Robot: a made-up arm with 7 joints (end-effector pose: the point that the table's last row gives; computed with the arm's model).
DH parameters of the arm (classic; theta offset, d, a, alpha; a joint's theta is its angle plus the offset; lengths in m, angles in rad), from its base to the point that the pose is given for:
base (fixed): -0.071 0 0 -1.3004
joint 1: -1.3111 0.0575 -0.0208 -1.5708
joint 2: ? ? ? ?
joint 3: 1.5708 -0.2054 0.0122 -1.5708
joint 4: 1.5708 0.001 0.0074 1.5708
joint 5: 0 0.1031 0.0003 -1.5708
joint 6: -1.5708 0 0.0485 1.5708
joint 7: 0 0 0 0
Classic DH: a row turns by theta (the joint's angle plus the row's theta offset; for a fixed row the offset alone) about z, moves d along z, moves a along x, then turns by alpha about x.
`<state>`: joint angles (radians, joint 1 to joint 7).
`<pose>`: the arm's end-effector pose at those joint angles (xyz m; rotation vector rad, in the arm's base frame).
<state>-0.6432 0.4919 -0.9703 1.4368 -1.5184 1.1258 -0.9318</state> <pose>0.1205 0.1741 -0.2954 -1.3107 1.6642 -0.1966</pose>
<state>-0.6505 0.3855 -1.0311 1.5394 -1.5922 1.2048 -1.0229</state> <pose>0.1123 0.1491 -0.3030 -1.4977 1.6833 -0.2045</pose>
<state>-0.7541 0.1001 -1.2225 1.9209 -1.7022 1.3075 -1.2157</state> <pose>0.1188 0.0976 -0.3009 -1.6511 1.6509 -0.1638</pose>
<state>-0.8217 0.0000 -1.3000 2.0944 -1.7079 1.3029 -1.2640</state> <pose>0.1322 0.0854 -0.2911 -1.5701 1.6096 -0.1575</pose>
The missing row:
joint 2: 1.2915 0 -0.009 1.5708
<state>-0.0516 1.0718 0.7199 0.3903 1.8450 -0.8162 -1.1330</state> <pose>0.1086 0.3330 -0.0958 1.9281 2.0202 -0.9603</pose>
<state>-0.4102 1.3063 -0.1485 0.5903 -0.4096 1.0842 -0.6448</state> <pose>0.1411 0.3450 -0.0945 0.1850 1.4181 0.2666</pose>
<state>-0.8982 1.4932 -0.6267 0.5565 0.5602 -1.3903 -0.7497</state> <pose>0.1963 0.2529 -0.0241 2.0024 0.1560 -1.7558</pose>
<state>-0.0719 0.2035 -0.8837 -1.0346 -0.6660 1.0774 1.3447</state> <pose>0.0253 -0.0081 -0.1457 0.0882 0.4988 -0.1199</pose>
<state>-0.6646 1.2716 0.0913 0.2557 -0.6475 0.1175 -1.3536</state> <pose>0.2191 0.2764 0.0075 0.5765 0.1436 -1.0820</pose>
